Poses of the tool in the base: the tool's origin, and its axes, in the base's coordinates. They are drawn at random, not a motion.
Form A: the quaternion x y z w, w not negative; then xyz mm.
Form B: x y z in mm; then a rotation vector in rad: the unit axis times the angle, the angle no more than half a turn. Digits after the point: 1 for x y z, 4 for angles.
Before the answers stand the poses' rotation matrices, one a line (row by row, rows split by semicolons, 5 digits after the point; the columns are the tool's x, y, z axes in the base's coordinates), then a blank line. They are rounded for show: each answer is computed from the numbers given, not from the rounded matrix.
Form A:
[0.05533, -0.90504, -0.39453, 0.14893, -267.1, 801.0, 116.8]
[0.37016, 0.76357, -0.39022, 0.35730, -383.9, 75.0, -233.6]
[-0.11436, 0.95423, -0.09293, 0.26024, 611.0, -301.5, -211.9]
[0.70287, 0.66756, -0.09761, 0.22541, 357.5, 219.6, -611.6]
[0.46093, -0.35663, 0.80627, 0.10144, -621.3, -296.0, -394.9]
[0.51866, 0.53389, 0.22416, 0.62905, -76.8, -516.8, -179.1]
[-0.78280, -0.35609, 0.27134, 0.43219, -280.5, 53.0, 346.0]
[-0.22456, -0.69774, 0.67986, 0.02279, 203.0, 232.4, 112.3]
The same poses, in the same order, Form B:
-0.94952 0.01736 -0.31324; -0.21767 0.68257 0.69766; 0.22592 0.73062 -0.64433
-0.47063 0.84414 0.25676; 0.28644 0.42142 -0.86044; -0.83454 -0.33141 -0.44013
-0.83839 -0.16988 0.51792; -0.26662 0.95657 -0.11783; -0.47541 -0.23688 -0.84728
0.08967 0.98242 0.16374; 0.89441 -0.00711 -0.44719; -0.43816 0.18655 -0.87933
-0.55451 -0.49234 0.67091; -0.16519 -0.72505 -0.66859; 0.81562 -0.48157 0.32072
0.32943 0.27180 0.90421; 0.83583 0.36149 -0.41317; -0.43916 0.89188 -0.10810
0.59914 0.32296 -0.73261; 0.79204 -0.37282 0.48340; -0.11701 -0.86989 -0.47917
-0.89811 0.28238 -0.33714; 0.34436 -0.02528 -0.93850; -0.27354 -0.95897 -0.07454

[-267.1, 801.0, 116.8, 0.1591, -2.6017, -1.1342]
[-383.9, 75.0, -233.6, 0.9555, 1.9710, -1.0073]
[611.0, -301.5, -211.9, -0.3097, 2.5844, -0.2517]
[357.5, 219.6, -611.6, 1.9384, 1.8410, -0.2692]
[-621.3, -296.0, -394.9, 1.3614, -1.0533, 2.3814]
[-76.8, -516.8, -179.1, 1.1882, 1.2231, 0.5135]
[-280.5, 53.0, 346.0, -1.9512, -0.8876, 0.6763]
[203.0, 232.4, 112.3, -0.6954, -2.1608, 2.1054]

